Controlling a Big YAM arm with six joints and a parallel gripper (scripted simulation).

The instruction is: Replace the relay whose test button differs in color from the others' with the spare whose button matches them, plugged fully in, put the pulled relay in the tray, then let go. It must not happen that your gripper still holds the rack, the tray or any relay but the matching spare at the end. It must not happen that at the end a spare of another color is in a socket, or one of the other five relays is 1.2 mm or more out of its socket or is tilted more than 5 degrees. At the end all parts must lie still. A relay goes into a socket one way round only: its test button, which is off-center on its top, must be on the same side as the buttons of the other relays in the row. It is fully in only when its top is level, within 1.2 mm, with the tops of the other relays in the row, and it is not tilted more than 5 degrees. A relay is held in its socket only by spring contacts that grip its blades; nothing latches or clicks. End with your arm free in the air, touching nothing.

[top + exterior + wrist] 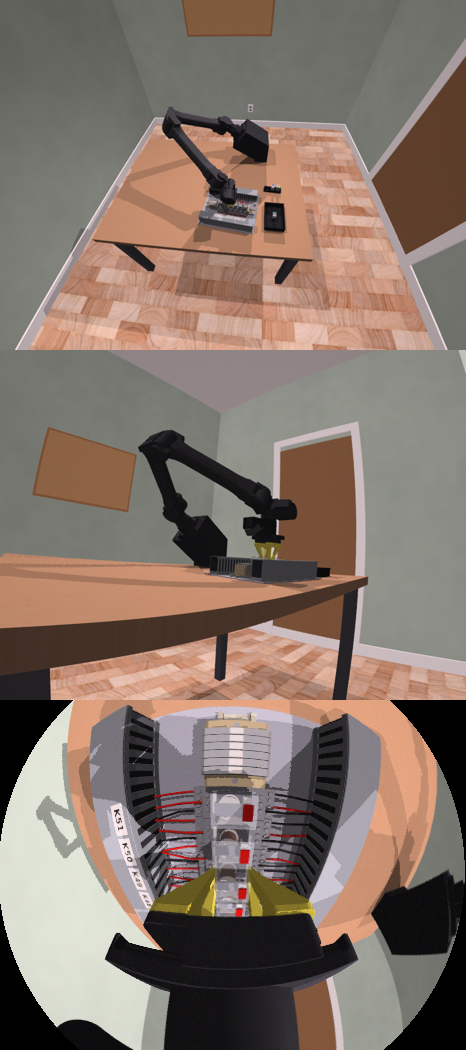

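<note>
Now: hand 5 cm above the grey relay panel and 1 cm to the left of it. From my hand the other things lie so: black tray: 25 cm to the left, 7 cm ahead, 4 cm below.
</note>
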